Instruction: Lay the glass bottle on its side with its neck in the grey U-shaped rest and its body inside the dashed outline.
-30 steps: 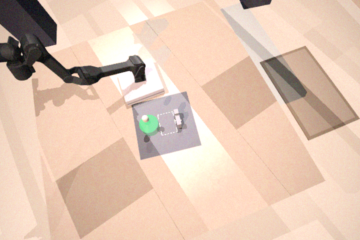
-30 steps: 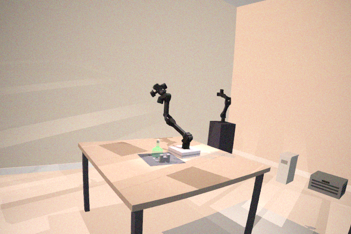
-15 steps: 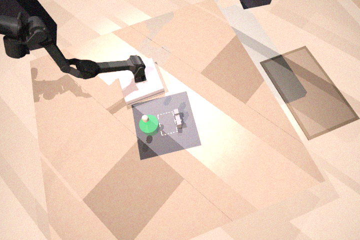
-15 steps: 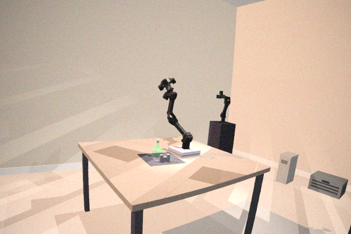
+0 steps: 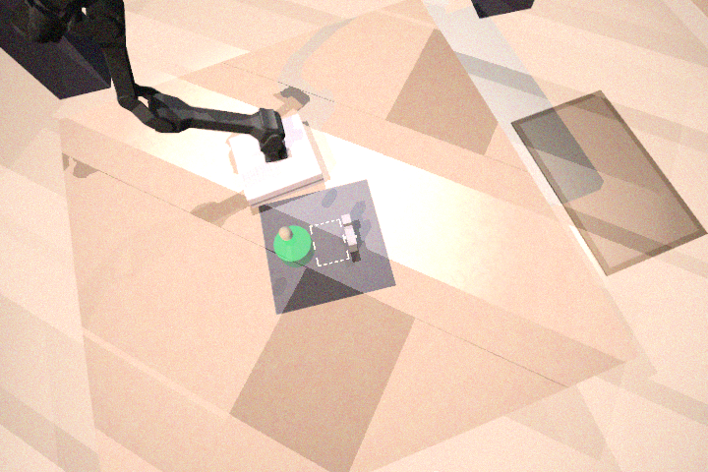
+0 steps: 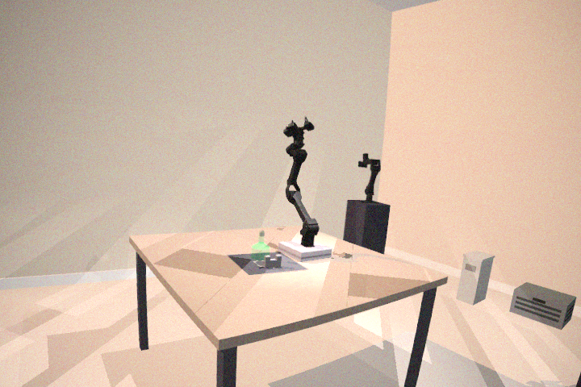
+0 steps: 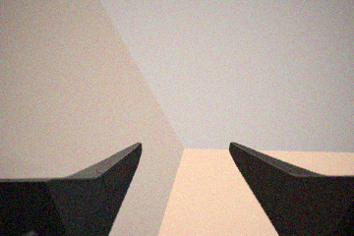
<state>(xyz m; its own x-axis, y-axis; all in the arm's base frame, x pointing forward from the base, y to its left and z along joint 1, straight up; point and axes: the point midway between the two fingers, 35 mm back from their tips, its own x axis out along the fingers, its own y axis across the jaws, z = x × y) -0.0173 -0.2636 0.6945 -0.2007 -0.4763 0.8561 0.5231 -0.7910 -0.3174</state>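
My gripper tip is now 32 cm short of the glass bottle, 29 cm to the right of it and 69 cm above it. The rest, counted from my gripper tip: grey mat: 32 cm ahead, 36 cm to the left, 78 cm below.
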